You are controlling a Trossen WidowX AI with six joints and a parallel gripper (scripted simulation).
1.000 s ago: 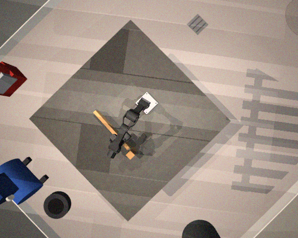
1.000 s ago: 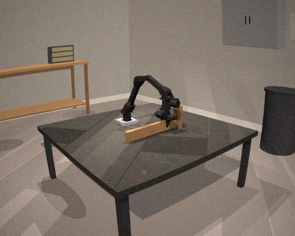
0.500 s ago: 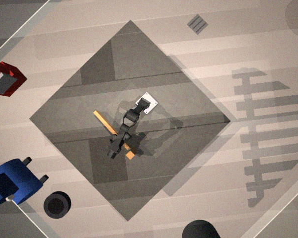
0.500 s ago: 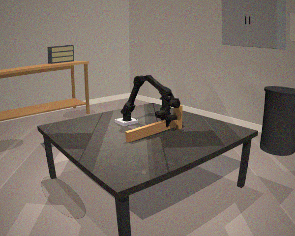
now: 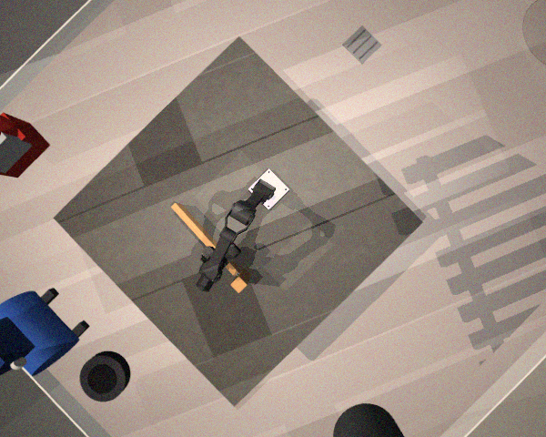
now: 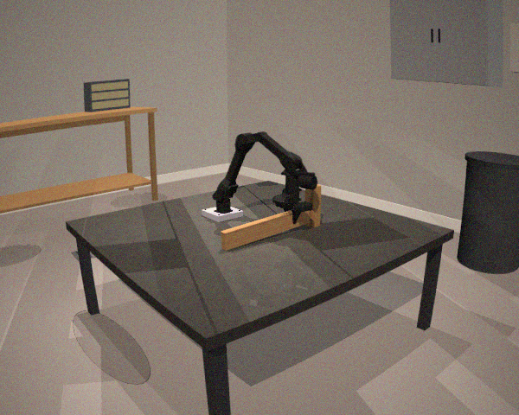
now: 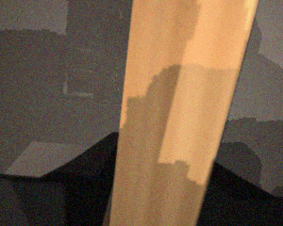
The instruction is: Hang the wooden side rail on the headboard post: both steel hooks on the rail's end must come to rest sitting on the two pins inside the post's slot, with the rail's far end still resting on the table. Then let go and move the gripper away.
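My gripper tip is now 120 mm to the right of the headboard post, 40 mm below it and 20 mm short of it.
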